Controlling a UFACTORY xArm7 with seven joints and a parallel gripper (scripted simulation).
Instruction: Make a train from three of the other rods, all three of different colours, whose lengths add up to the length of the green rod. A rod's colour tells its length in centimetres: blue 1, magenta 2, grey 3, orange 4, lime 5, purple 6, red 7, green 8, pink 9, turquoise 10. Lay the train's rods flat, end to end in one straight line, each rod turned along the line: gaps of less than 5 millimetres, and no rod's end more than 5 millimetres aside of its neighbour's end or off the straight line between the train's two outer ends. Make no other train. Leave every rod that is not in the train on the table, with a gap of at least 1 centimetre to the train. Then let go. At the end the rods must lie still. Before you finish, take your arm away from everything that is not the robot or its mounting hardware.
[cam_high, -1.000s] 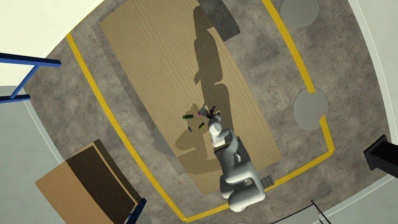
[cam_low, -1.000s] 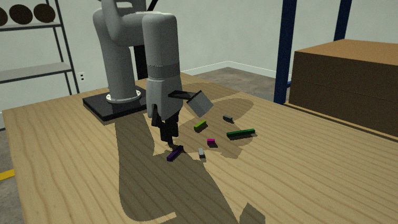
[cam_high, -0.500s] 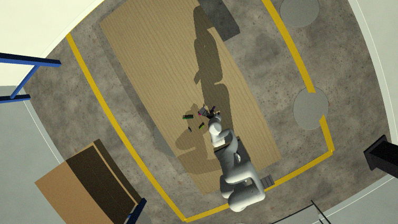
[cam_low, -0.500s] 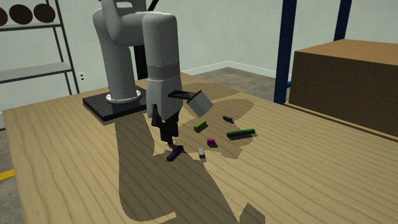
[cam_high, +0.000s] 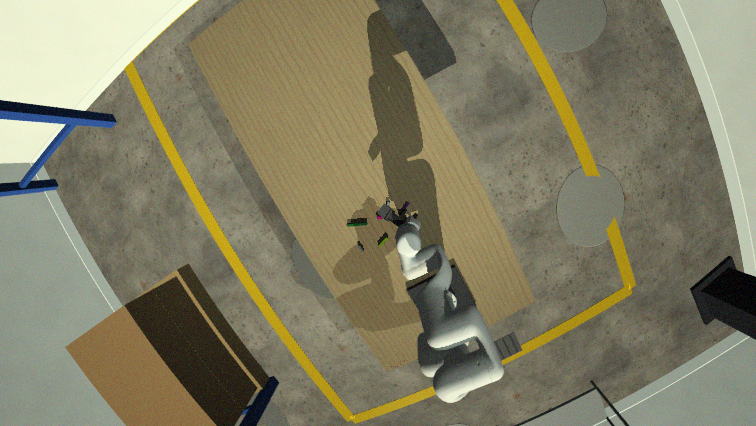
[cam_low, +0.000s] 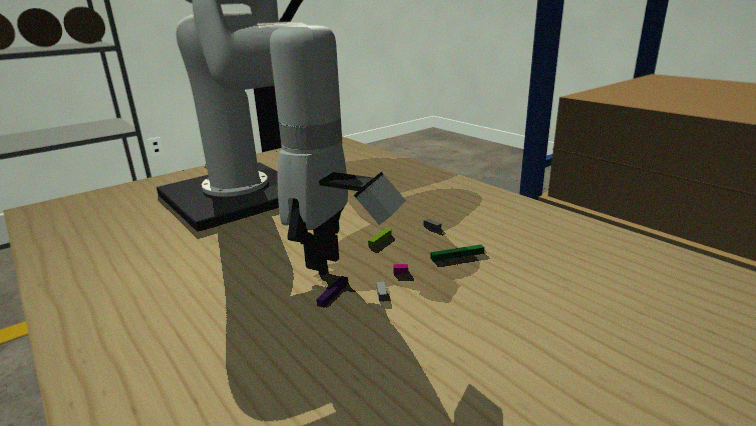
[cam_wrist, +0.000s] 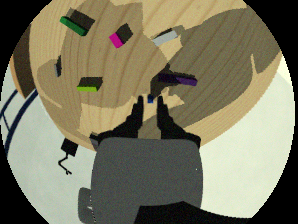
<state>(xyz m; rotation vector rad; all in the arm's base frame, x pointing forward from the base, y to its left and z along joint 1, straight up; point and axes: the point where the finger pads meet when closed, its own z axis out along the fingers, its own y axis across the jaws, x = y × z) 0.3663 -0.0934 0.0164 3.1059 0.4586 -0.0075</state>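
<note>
My gripper is now 30 mm above the blue rod. From my hand the other things lie so: lime rod (120 mm to the left, 30 mm below); magenta rod (80 mm ahead, 70 mm to the left, 30 mm below); purple rod (50 mm ahead, 30 mm to the right, 30 mm below).
</note>
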